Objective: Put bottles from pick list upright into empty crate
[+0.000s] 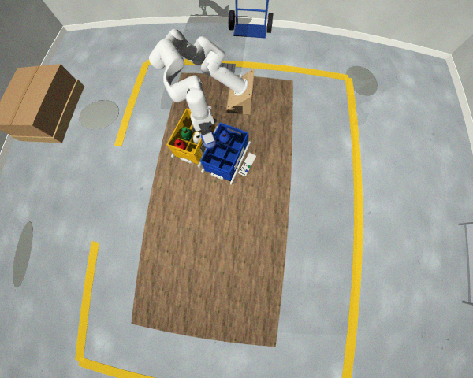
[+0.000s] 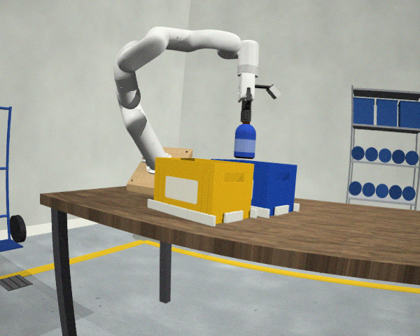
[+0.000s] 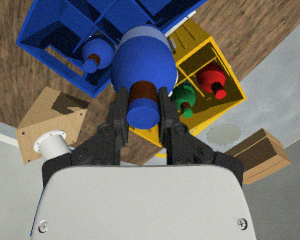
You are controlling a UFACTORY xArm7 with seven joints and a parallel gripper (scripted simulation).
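The blue-label bottle is 7 cm below my hand. From my hand the other things lie so: white-label bottle (25 cm below, 9 cm to the right, 7 cm behind); then blue crate (25 cm below, 9 cm to the left, 1 cm ahead); then yellow crate (25 cm below, 14 cm to the right, 9 cm behind).
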